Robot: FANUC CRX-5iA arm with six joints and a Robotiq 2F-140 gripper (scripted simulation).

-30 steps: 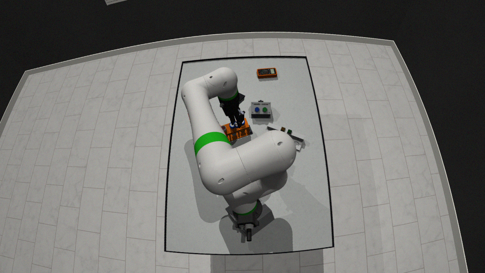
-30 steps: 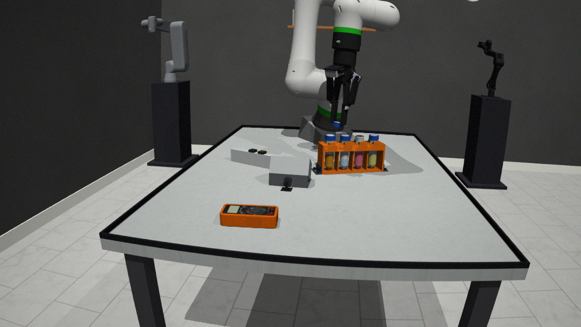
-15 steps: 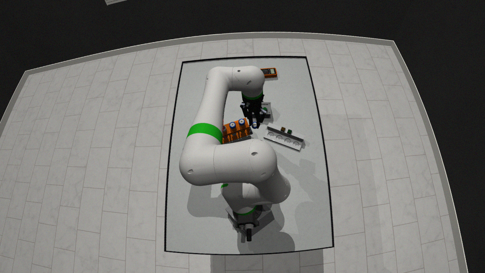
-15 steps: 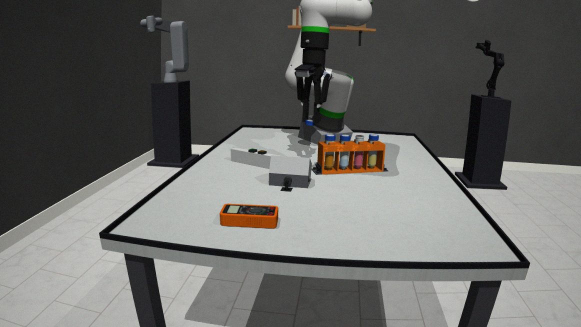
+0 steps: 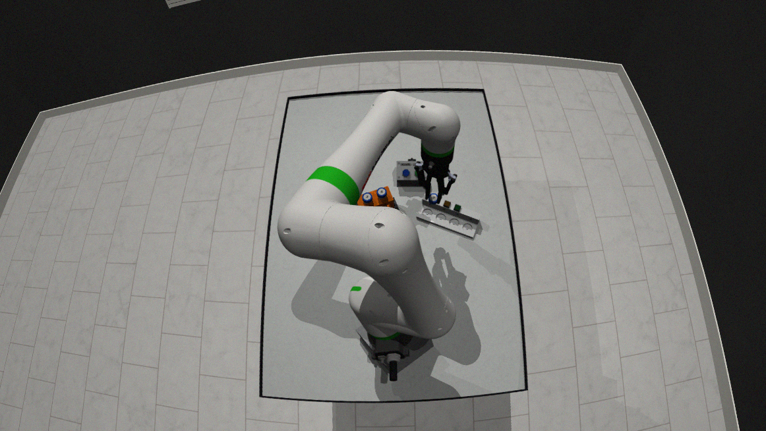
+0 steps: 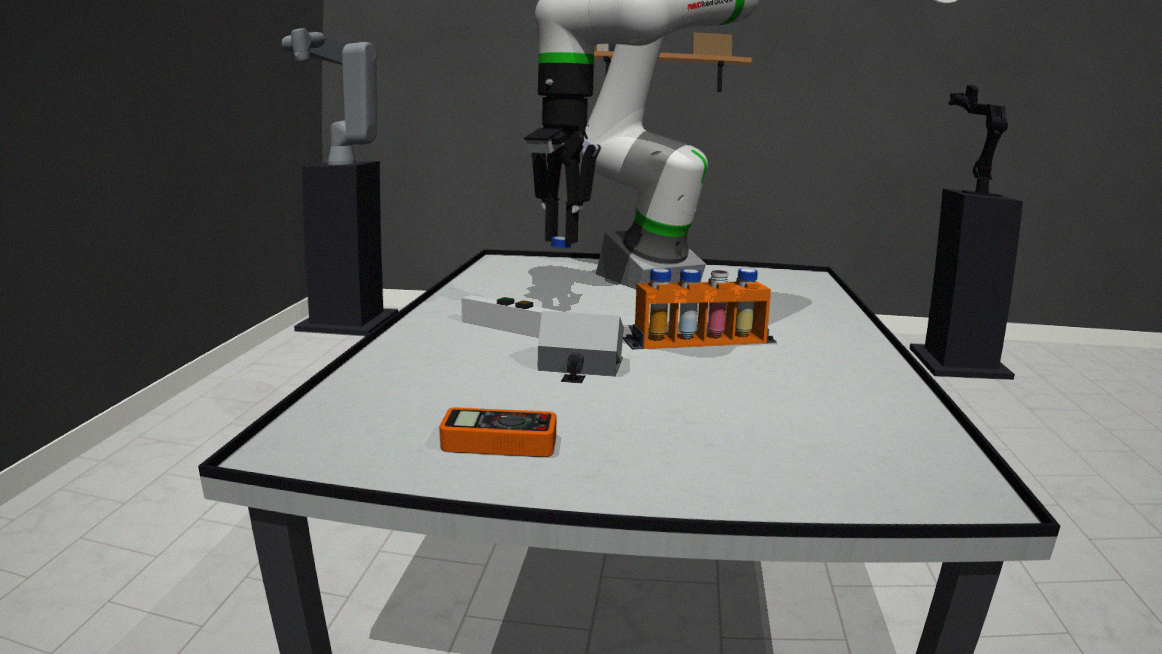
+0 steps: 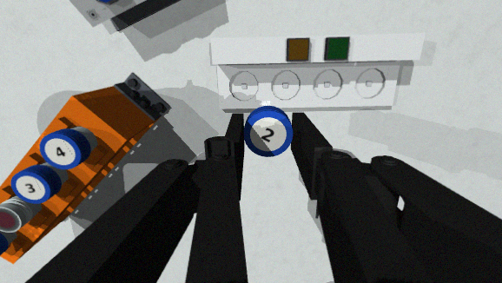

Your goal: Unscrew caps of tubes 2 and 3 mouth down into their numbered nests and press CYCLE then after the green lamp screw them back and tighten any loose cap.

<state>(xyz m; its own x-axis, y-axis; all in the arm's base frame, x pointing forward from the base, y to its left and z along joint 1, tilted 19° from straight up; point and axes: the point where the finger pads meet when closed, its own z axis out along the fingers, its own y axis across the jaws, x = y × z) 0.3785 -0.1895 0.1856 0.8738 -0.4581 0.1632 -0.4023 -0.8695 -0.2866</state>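
My hand is 30 mm short of the cap 3, 220 mm to the right of it and 70 mm above it. The rest, counted from my hand: green key (160 mm ahead, 40 mm to the left, 120 mm below); cap 4 (50 mm ahead, 170 mm to the left, 70 mm below); cap 2 (30 mm below).
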